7 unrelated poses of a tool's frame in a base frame.
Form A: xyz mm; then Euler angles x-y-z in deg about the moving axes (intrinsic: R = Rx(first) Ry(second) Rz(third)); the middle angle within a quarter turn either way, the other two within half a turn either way.
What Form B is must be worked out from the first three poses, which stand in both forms.
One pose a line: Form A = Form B
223, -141, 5, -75.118, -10.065, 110.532 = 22.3, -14.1, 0.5, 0.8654, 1.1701, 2.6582
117, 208, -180, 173.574, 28.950, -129.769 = 11.7, 20.8, -18.0, 2.8113, 0.4047, 2.2255
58, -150, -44, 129.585, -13.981, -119.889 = 5.8, -15.0, -4.4, -2.4447, 0.6329, 2.2139
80, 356, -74, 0.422, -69.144, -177.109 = 8.0, 35.6, -7.4, 0.1113, 1.2044, -3.0197
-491, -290, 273, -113.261, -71.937, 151.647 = -49.1, -29.0, 27.3, 1.6943, 0.1061, -1.8488
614, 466, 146, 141.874, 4.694, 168.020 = 61.4, 46.6, 14.6, -2.4746, -0.0652, -2.9268
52, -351, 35, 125.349, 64.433, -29.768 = 5.2, -35.1, 3.5, 1.8234, -0.0481, 1.1863
